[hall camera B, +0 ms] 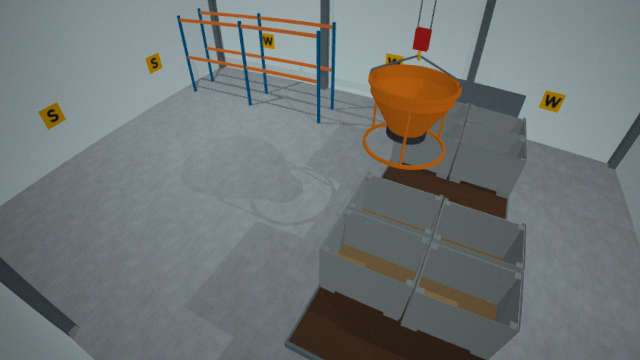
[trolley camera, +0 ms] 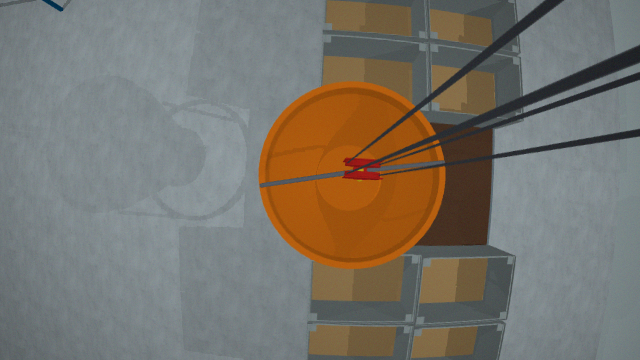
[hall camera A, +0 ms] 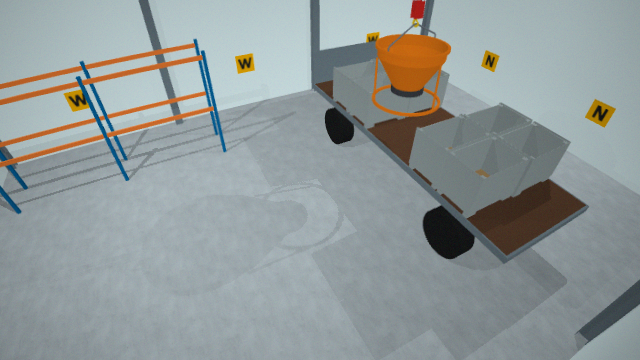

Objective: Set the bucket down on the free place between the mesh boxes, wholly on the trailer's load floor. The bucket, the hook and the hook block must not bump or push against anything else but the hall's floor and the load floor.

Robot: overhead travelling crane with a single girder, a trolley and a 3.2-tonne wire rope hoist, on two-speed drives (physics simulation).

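Observation:
The orange bucket hangs upright by its bail from my hook, under the red hook block. The hook is shut on the bail. The bucket is in the air above the trailer's side nearest the hall's middle. In the trolley camera its rim reaches past that side and overlaps boxes of both groups. The brown load floor shows between the near mesh boxes and far mesh boxes.
A blue and orange rack stands by the W wall. A grey headboard rises at the trailer's far end. The bucket's shadow lies on the hall floor beside the trailer.

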